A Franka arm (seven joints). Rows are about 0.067 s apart.
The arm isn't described. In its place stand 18 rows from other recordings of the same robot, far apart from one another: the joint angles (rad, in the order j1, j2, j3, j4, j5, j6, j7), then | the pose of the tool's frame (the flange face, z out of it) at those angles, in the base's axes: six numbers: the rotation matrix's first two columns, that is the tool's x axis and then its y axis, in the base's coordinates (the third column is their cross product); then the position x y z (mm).
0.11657 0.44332 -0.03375 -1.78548 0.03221 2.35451 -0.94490 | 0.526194 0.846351 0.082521 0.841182 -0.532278 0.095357 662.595 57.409 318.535
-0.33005 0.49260 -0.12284 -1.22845 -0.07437 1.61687 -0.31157 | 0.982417 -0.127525 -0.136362 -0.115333 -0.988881 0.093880 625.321 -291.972 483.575
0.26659 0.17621 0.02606 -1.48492 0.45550 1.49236 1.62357 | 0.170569 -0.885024 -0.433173 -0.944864 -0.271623 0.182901 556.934 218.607 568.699
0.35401 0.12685 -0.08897 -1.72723 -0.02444 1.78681 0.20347 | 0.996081 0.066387 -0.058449 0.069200 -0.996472 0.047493 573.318 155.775 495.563
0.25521 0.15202 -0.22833 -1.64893 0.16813 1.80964 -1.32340 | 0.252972 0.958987 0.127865 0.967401 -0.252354 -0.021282 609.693 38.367 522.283
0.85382 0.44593 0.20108 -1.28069 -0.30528 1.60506 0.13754 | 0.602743 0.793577 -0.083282 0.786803 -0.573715 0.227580 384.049 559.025 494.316
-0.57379 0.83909 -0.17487 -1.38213 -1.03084 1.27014 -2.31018 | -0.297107 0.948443 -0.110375 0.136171 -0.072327 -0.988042 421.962 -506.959 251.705
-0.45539 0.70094 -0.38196 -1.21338 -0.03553 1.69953 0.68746 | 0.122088 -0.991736 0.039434 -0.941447 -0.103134 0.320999 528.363 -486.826 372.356
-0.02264 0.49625 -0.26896 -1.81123 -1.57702 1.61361 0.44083 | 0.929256 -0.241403 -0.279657 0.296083 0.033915 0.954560 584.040 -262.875 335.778
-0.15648 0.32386 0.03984 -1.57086 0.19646 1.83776 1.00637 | 0.376262 -0.904649 -0.200094 -0.926130 -0.373445 -0.053128 648.374 -63.127 452.272
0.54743 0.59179 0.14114 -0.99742 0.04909 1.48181 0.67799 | 0.987244 -0.004365 -0.159155 -0.010104 -0.999327 -0.035266 560.406 428.509 512.124
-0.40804 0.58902 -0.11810 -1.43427 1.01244 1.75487 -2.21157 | 0.049595 0.624028 0.779826 0.941805 -0.289137 0.171475 650.099 -271.599 364.625
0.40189 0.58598 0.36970 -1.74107 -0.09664 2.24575 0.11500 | 0.783030 0.619718 -0.053039 0.610765 -0.782229 -0.122819 491.231 443.023 255.479
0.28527 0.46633 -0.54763 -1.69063 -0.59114 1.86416 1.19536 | 0.464505 -0.726916 0.505794 -0.834431 -0.167988 0.524886 619.410 -171.397 365.714
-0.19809 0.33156 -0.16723 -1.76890 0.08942 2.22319 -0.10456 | 0.947714 -0.291856 0.129068 -0.293090 -0.956035 -0.009760 615.150 -222.716 389.381
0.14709 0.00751 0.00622 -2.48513 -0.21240 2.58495 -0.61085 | 0.590588 0.806943 -0.006976 0.798381 -0.583019 0.150587 473.621 77.065 293.612
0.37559 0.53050 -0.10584 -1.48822 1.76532 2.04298 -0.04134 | 0.884667 -0.237453 -0.401223 -0.410445 0.011507 -0.911813 685.827 262.058 425.243
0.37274 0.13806 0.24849 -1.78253 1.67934 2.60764 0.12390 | 0.804889 -0.436685 -0.401821 -0.458464 -0.027669 -0.888282 538.469 349.239 533.321
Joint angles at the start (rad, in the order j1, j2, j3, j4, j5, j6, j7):
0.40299, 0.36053, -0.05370, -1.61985, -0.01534, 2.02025, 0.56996
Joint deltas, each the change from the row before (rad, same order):
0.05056, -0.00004, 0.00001, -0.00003, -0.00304, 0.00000, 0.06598
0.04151, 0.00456, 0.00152, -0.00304, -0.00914, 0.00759, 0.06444
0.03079, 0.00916, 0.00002, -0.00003, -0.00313, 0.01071, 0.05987
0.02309, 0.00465, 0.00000, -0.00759, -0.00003, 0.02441, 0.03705
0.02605, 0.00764, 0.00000, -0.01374, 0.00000, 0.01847, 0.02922
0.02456, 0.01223, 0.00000, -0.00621, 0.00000, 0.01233, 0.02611
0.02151, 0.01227, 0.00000, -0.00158, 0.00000, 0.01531, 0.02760
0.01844, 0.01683, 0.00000, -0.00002, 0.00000, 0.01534, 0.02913
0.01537, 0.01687, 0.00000, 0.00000, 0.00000, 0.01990, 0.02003
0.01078, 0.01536, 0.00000, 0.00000, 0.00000, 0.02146, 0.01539
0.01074, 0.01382, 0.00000, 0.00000, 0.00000, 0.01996, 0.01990
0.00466, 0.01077, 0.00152, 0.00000, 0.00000, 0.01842, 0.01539
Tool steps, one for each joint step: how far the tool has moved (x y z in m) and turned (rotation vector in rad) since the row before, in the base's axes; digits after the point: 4 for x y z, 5 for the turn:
-0.0124, 0.0311, 0.0000, 0.00072, -0.00212, -0.01411
-0.0110, 0.0258, -0.0038, -0.00390, -0.00443, -0.01749
-0.0075, 0.0192, -0.0051, 0.00124, -0.00405, -0.02719
-0.0060, 0.0144, -0.0045, 0.00814, -0.01137, -0.01286
-0.0088, 0.0151, -0.0099, 0.00046, 0.00206, -0.00250
-0.0078, 0.0145, -0.0100, -0.00179, 0.00463, -0.00103
-0.0062, 0.0133, -0.0076, 0.00223, -0.00185, -0.00533
-0.0050, 0.0117, -0.0099, 0.00057, 0.00053, -0.00989
-0.0038, 0.0101, -0.0095, 0.00261, -0.00304, -0.00365
-0.0022, 0.0076, -0.0084, 0.00426, -0.00535, -0.00352
-0.0025, 0.0073, -0.0075, 0.00481, -0.00528, -0.00811
-0.0009, 0.0046, -0.0056, 0.00615, -0.00585, -0.00842

